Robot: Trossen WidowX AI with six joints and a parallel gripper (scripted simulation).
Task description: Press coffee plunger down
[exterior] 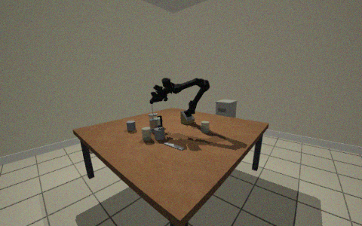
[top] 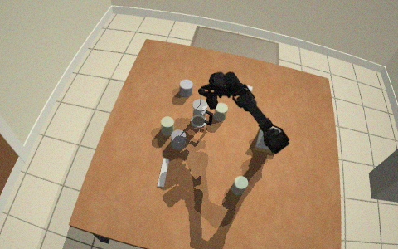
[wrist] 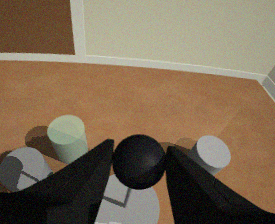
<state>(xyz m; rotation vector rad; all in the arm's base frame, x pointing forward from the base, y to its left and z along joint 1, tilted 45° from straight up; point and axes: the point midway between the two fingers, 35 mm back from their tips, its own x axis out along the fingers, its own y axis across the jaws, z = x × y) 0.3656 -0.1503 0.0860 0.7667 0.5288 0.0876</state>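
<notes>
Right now my gripper tip is 120 mm above the coffee press, 30 mm past it and 10 mm to the right of it.
</notes>
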